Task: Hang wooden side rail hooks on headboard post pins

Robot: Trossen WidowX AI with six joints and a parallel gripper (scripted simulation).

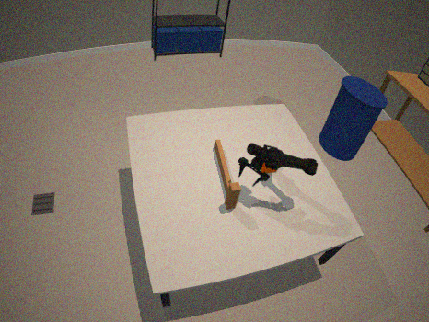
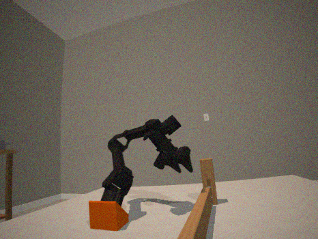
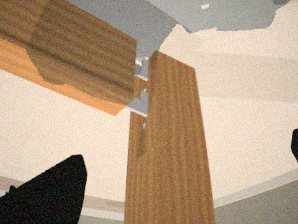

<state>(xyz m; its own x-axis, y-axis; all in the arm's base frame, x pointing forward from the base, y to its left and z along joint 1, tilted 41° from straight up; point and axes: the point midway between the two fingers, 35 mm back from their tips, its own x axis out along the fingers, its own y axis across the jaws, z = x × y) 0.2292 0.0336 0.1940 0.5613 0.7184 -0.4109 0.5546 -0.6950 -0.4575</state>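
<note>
Now: the headboard post 90 mm ahead of my gripper tip, 40 mm to the left of it and 50 mm below it.
</note>
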